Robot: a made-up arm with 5 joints. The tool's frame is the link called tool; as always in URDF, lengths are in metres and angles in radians.
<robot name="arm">
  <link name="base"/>
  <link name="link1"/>
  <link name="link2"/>
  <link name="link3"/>
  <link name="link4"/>
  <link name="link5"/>
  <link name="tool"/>
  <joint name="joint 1" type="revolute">
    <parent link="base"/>
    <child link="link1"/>
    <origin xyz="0 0 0.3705" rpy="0 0 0"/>
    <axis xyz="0 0 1"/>
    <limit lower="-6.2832" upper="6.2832"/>
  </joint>
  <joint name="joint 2" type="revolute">
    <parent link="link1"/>
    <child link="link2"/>
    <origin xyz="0 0 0" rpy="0 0 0"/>
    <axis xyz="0 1 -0.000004"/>
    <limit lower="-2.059" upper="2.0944"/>
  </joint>
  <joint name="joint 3" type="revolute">
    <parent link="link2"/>
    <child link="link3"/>
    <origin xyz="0.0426 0 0.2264" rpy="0 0 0"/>
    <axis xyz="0 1 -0.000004"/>
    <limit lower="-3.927" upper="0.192"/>
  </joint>
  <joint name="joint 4" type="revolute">
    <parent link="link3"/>
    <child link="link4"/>
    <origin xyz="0.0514 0 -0.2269" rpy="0 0 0"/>
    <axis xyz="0 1 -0.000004"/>
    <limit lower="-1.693" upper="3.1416"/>
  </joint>
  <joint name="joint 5" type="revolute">
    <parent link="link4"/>
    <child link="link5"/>
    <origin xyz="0.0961 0 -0.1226" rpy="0 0 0"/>
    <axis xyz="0 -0.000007 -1"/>
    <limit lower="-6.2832" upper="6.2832"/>
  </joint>
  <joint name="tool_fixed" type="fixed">
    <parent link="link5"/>
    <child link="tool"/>
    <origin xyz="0 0 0" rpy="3.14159 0 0"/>
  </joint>
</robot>
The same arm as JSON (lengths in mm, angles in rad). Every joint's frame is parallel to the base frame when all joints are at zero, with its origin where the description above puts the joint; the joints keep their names.
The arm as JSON. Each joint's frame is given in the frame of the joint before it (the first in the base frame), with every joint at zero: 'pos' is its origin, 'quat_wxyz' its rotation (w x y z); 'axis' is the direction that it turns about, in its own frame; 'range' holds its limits. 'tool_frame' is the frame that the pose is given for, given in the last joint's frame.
{"length_unit": "mm", "angle_unit": "rad", "joints": [
  {"joint": "joint 1", "pos": [0.0, 0.0, 370.5], "quat_wxyz": [1.0, 0.0, 0.0, 0.0], "axis": "+z", "range": [-6.2832, 6.2832]},
  {"joint": "joint 2", "pos": [0.0, 0.0, 0.0], "quat_wxyz": [1.0, 0.0, 0.0, 0.0], "axis": "+y", "range": [-2.059, 2.0944]},
  {"joint": "joint 3", "pos": [42.6, 0.0, 226.4], "quat_wxyz": [1.0, 0.0, 0.0, 0.0], "axis": "+y", "range": [-3.927, 0.192]},
  {"joint": "joint 4", "pos": [51.4, 0.0, -226.9], "quat_wxyz": [1.0, 0.0, 0.0, 0.0], "axis": "+y", "range": [-1.693, 3.1416]},
  {"joint": "joint 5", "pos": [96.1, 0.0, -122.6], "quat_wxyz": [1.0, 0.0, 0.0, 0.0], "axis": "-z", "range": [-6.2832, 6.2832]}
], "tool_frame": {"pos": [0.0, 0.0, 0.0], "quat_wxyz": [0.000001, 1.000004, 0.0, 0.0]}}

